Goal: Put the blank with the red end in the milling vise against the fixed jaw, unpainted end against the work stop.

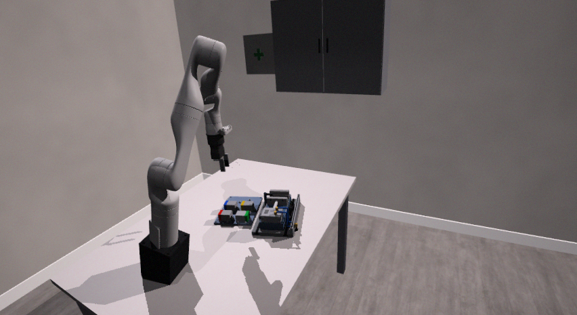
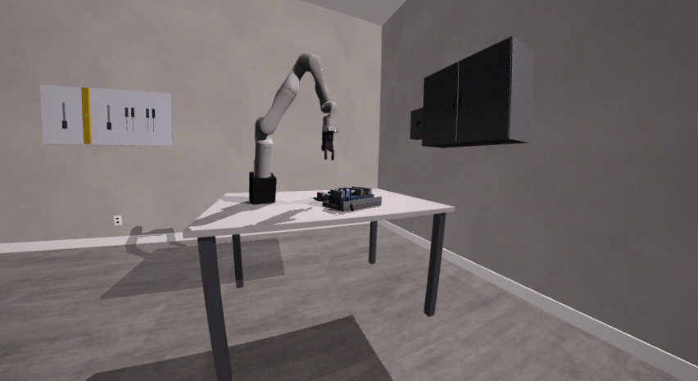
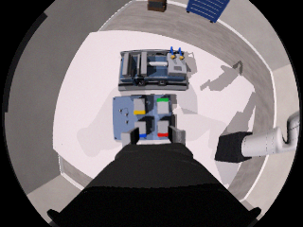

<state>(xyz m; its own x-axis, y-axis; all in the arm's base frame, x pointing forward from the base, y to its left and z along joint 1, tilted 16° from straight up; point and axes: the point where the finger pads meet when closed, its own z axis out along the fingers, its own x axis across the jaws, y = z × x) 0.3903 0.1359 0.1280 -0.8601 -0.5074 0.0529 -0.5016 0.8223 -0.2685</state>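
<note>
My hand is 80 mm to the left of the green-ended blank and 250 mm above it. Also, from my hand: plate: 50 mm ahead, 280 mm below; then yellow blank: 80 mm ahead, 40 mm to the right, 250 mm below; then blue blank: 30 mm ahead, 40 mm to the left, 250 mm below.
</note>
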